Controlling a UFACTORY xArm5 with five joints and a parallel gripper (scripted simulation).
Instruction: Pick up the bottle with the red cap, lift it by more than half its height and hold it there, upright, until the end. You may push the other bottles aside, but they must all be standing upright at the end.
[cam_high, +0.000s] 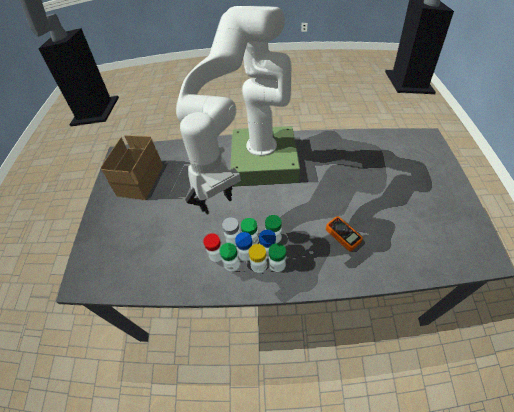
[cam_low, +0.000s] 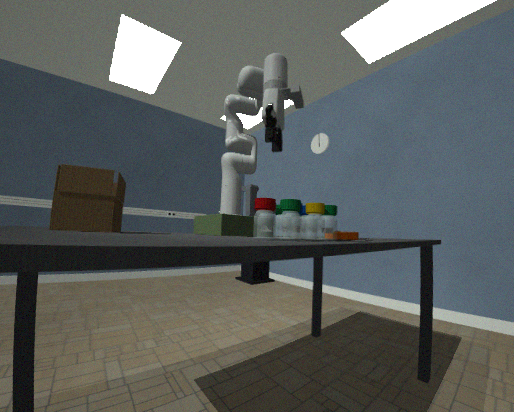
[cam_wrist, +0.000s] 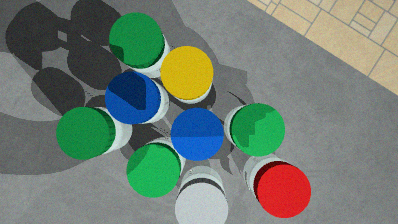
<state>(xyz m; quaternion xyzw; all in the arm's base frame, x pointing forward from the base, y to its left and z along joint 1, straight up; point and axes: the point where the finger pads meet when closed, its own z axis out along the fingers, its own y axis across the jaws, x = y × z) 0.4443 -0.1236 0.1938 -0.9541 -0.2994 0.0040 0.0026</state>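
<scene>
Now: hand 2 cm short of the red-capped bottle, 4 cm to the left of it and 23 cm above it. Round my hand: grey-capped bottle (4 cm behind, 1 cm to the left, 23 cm below); orange multimeter (4 cm behind, 41 cm to the left, 27 cm below); yellow-capped bottle (7 cm ahead, 11 cm to the left, 23 cm below).
</scene>
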